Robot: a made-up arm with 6 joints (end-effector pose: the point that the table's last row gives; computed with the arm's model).
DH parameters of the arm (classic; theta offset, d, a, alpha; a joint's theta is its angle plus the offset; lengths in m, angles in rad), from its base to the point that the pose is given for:
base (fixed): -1.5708 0.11 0 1.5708
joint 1: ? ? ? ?
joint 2: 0 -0.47 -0.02 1.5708
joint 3: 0 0.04 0.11 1.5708
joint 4: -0.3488 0 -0.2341 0
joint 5: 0.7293 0 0.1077 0
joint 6: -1.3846 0 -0.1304 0
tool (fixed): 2.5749 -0.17 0 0
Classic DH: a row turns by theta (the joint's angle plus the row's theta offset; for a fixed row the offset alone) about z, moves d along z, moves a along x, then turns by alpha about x.
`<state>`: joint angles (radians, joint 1 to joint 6).
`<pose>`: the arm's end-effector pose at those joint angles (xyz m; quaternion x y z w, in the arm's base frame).
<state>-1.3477 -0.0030 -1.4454 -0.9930 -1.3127 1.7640</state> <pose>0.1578 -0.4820 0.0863 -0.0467 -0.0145 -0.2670 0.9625</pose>
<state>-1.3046 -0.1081 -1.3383 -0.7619 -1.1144 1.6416</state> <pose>0.1391 -0.4125 0.1298 -0.0106 -0.0540 -0.1037 0.9931</pose>
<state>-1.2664 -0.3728 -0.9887 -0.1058 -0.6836 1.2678</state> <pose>0.0356 -0.2606 0.2182 0.0925 -0.1949 0.3078 0.9267</pose>
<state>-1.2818 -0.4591 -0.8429 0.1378 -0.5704 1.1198</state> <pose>-0.0213 -0.2283 0.2403 0.1326 -0.2586 0.4245 0.8575</pose>
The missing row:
joint 1: 0 0.14 -0.02 1.5708
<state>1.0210 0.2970 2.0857 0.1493 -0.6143 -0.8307</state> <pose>0.0868 0.5027 0.2249 0.4895 0.1850 -0.5163 0.6779</pose>
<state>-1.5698 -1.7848 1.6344 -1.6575 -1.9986 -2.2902</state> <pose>-0.3991 -0.4809 0.4296 -0.6226 0.0804 -0.7639 0.1498</pose>
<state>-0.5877 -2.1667 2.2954 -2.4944 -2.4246 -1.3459</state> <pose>-0.5769 -0.1267 0.5070 0.4705 0.6617 0.5811 0.0551</pose>
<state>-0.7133 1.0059 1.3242 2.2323 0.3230 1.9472</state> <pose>-0.0865 -0.0104 0.4128 -0.5820 -0.4887 0.6464 0.0682</pose>
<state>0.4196 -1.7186 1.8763 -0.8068 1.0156 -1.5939</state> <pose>-0.4391 0.4843 0.2554 -0.1065 0.8091 -0.0719 0.5735</pose>
